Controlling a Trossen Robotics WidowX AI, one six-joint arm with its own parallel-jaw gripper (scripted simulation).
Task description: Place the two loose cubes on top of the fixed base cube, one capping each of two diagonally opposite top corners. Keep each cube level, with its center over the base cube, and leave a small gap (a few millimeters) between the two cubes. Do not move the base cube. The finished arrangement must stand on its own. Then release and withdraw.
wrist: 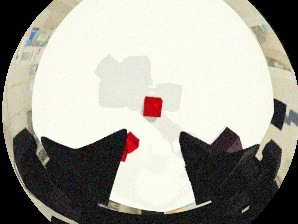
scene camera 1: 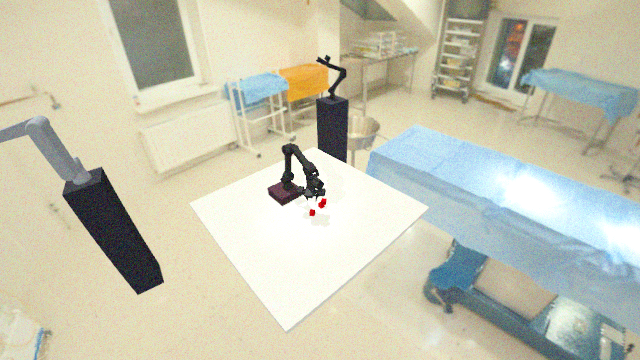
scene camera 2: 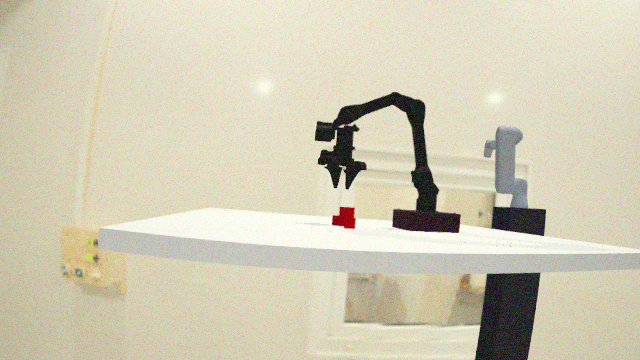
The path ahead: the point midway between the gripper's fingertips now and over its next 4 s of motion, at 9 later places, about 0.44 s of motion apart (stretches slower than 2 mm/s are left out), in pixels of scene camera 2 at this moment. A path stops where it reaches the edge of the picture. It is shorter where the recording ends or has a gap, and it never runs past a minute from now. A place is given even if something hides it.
My gripper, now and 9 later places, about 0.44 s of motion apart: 341,188; 340,205; 339,211; 339,217; 339,220; 338,213; 339,201; 340,189; 344,190; 349,190
